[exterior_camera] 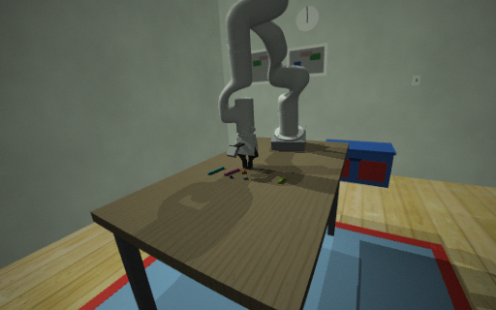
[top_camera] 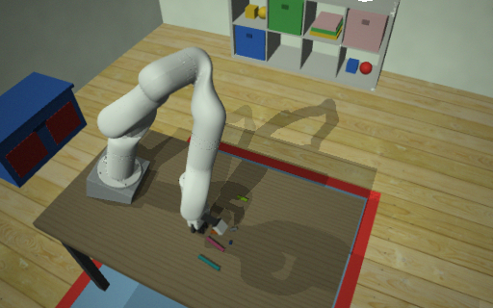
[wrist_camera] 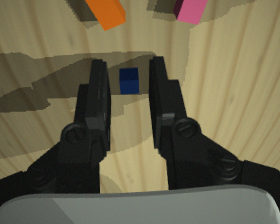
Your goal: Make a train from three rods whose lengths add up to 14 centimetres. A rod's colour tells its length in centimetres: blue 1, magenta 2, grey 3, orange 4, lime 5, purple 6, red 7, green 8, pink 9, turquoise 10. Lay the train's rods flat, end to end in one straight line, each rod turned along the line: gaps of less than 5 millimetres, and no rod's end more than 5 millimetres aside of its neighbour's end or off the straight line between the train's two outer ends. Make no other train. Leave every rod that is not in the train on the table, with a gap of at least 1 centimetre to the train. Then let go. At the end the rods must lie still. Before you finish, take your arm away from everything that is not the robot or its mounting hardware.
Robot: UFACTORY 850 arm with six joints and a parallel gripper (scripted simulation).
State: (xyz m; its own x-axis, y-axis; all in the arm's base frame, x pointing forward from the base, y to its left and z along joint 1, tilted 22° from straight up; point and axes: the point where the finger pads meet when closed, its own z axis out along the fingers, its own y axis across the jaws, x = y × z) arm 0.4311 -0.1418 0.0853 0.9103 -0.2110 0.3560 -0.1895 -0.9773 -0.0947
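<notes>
Now: hand 60 mm short of the orange rod and 20 mm above it. Also, from my hand: pink rod: 70 mm ahead, 50 mm to the right, 20 mm below; turquoise rod: 140 mm to the right, 70 mm ahead, 20 mm below; grey rod: 120 mm ahead, 30 mm to the left, 20 mm below.
</notes>
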